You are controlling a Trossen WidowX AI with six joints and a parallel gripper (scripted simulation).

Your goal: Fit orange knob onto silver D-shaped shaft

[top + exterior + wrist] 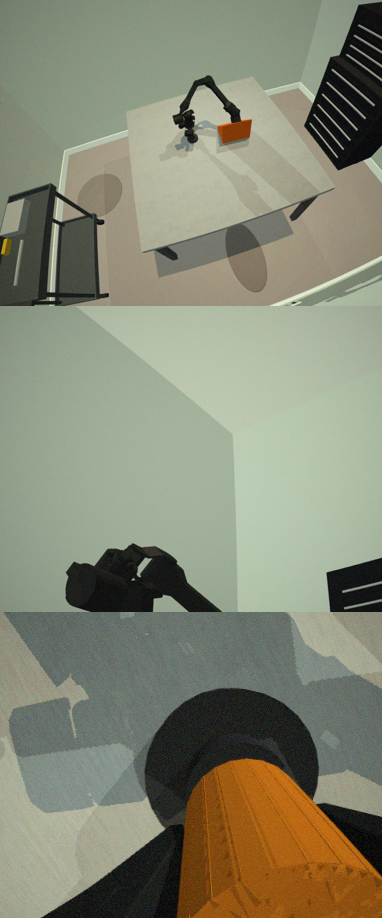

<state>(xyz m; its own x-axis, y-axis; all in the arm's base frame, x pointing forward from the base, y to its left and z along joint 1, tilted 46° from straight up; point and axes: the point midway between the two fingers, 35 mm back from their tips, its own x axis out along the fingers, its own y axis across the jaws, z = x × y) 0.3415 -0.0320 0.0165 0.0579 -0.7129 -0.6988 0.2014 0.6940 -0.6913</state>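
Right now my gripper tip is 30 mm below the orange knob. Round my gripper tip: round black pedestal: 40 mm below.
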